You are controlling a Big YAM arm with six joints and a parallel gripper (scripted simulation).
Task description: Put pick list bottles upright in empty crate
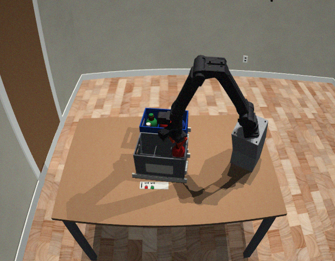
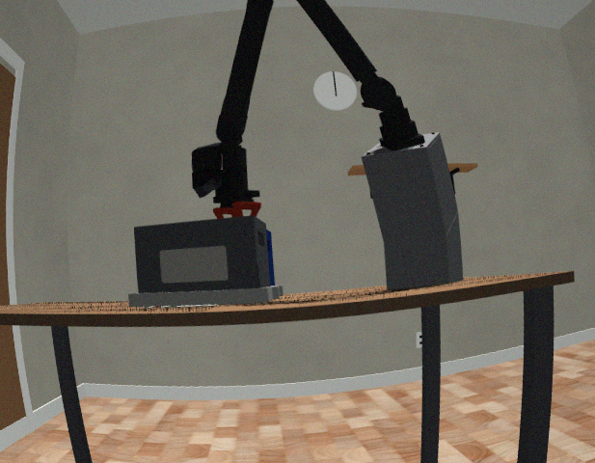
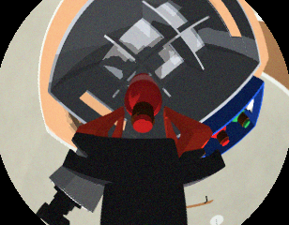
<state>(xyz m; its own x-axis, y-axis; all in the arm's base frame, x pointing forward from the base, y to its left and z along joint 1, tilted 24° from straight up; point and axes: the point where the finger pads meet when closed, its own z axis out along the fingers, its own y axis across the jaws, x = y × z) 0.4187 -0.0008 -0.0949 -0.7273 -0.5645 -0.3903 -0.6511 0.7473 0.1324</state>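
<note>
Now: the red-labelled bottle 6 cm below my hand, 1 cm to the right of it and 1 cm behind it. Round my hand: pick list 18 cm to the left, 15 cm below, 11 cm ahead; then blue-labelled bottle 24 cm to the right, 6 cm below; then grey crate 8 cm ahead, 7 cm below, 4 cm to the left.
</note>
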